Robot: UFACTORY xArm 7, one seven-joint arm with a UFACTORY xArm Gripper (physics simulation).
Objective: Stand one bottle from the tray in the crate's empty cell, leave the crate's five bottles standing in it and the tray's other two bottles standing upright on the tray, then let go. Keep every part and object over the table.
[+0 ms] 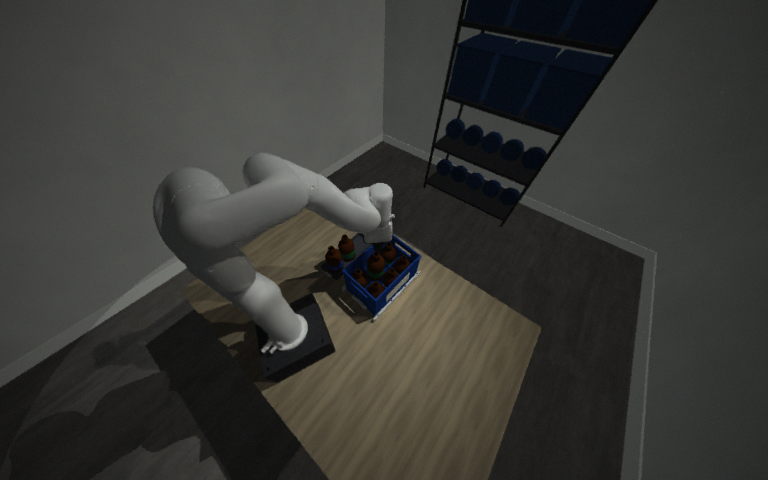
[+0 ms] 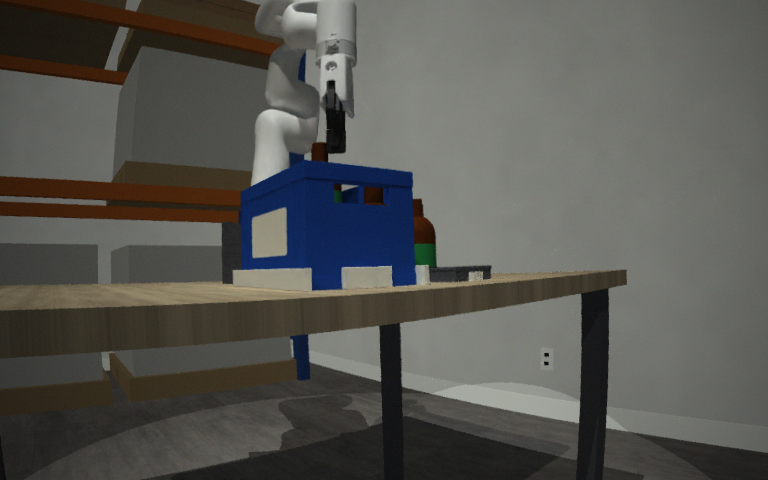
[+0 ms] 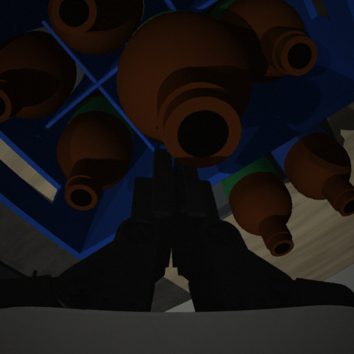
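Seen in the pictures: gripper, fingertip midpoint: [image 1: 377, 249] [image 2: 336, 152]; arm's base, link origin: [image 1: 289, 331].
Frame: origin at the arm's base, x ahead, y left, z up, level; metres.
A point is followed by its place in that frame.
The blue crate [image 1: 359, 298] @[x 0.258, y -0.110, z -0.092 m] [image 2: 356, 232] @[x 0.522, y -0.181, z -0.051 m] [image 3: 35, 220] holds five low bottles, among them a far-end bottle [image 1: 388, 251] @[x 0.476, y -0.120, z 0.003 m] [image 3: 95, 150]. A sixth bottle [image 1: 376, 264] @[x 0.353, y -0.136, z 0.080 m] [image 2: 320, 151] @[x 0.384, y -0.131, z 0.103 m] [image 3: 185, 55] is in the middle of the tray-side row, higher than the others, its neck roughly upright above the rim. What its base rests on is hidden. My gripper [image 2: 336, 148] @[x 0.400, y -0.109, z 0.101 m] [image 3: 169, 177] is shut and empty, its tips close beside this bottle's neck; contact is unclear. A green-labelled bottle [image 1: 346, 247] @[x 0.402, y 0.058, z -0.014 m] [image 2: 424, 243] @[x 0.454, y 0.061, z -0.058 m] [image 3: 261, 202] and a second bottle [image 1: 334, 258] @[x 0.326, y 0.066, z -0.013 m] [image 3: 319, 165] stand on the grey tray [image 1: 360, 243] @[x 0.517, y 0.069, z -0.124 m] [image 2: 461, 272] @[x 0.559, y 0.026, z -0.114 m].
Cream strips [image 1: 396, 296] @[x 0.354, y -0.239, z -0.101 m] [image 2: 271, 279] @[x 0.410, y -0.252, z -0.115 m] lie around the crate's foot on the wooden table [image 1: 430, 384] @[x 0.139, y -0.505, z -0.129 m] [image 2: 538, 277] @[x 0.650, y 0.142, z -0.129 m]. The crate's far end is near the table's edge. The arm's black base [image 1: 300, 359] @[x -0.044, y -0.093, z -0.003 m] is at the opposite side. A shelf rack [image 1: 509, 117] stands beyond the table.
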